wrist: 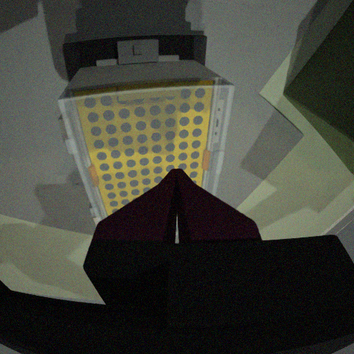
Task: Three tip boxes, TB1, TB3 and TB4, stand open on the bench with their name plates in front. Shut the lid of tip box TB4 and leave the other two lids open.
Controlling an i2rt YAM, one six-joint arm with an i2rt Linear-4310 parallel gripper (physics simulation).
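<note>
A tip box (135, 142) with a yellow, hole-filled deck fills the upper left middle of the wrist view. Clear, pale-edged walls, seemingly of its see-through lid (224, 117), frame the deck. How far the lid is tipped is hard to tell. Small dark marks on the right-hand wall are too blurred to read, so I cannot tell which box this is. A grey latch-like piece (137, 51) sits at the box's far end. My gripper (176, 177) is shut and empty; its dark red fingertips overlap the box's near part in view. Whether they touch it is not clear. The box's near edge is partly hidden behind the fingers.
A large dark green block (327, 82) stands at the upper right. Pale green bands (295, 167) run over the grey surface at the right and the lower left. Dark shadows lie beyond the box and to its left. The other two tip boxes cannot be made out.
</note>
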